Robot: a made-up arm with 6 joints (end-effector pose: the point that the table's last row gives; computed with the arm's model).
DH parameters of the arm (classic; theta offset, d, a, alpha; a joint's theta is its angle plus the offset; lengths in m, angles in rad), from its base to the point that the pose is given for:
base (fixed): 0.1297 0 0.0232 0
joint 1: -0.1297 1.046 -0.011 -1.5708
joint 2: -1.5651 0 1.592 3.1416
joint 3: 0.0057 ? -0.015 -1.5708
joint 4: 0 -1.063 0.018 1.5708
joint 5: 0 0.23 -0.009 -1.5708
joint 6: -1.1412 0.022 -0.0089 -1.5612
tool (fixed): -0.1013 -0.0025 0 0
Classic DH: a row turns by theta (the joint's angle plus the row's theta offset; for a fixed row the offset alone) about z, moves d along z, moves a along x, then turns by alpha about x.
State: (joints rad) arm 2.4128 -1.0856 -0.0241 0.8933 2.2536 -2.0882
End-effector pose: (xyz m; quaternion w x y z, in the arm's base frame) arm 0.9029 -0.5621 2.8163 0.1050 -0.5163 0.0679 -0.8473
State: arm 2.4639 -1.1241 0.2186 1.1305 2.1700 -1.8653
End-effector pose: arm 1.1757 -0.7729 2.8328 0.0867 -0.6493 0.1807 -0.7337
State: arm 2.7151 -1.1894 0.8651 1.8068 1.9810 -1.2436
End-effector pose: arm 1.9804 -0.9188 2.5057 0.0446 -0.9075 0.3649 -0.2032
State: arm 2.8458 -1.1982 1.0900 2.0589 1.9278 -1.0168
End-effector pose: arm 2.2321 -0.7552 2.3264 0.0007 -0.9227 0.3851 0.0181
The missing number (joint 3, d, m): 0.022
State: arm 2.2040 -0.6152 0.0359 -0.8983 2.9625 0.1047
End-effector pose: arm 0.1441 0.1496 2.8739 0.0069 0.6103 0.4722 -0.6360
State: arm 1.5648 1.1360 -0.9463 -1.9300 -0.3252 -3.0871
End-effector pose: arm -0.0128 0.7170 0.9200 0.4980 -0.4689 -0.3437 0.6434
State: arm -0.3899 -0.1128 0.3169 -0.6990 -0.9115 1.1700
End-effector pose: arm 0.7003 -0.5087 2.9275 0.6927 -0.3732 -0.2790 -0.5505
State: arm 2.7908 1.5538 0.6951 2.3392 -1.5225 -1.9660
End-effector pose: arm -2.2554 0.6615 0.3391 0.8480 0.2850 -0.4465 -0.0179
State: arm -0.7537 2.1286 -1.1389 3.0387 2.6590 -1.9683
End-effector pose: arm 0.3534 -0.0261 0.3312 0.1211 -0.6031 -0.4515 -0.6464
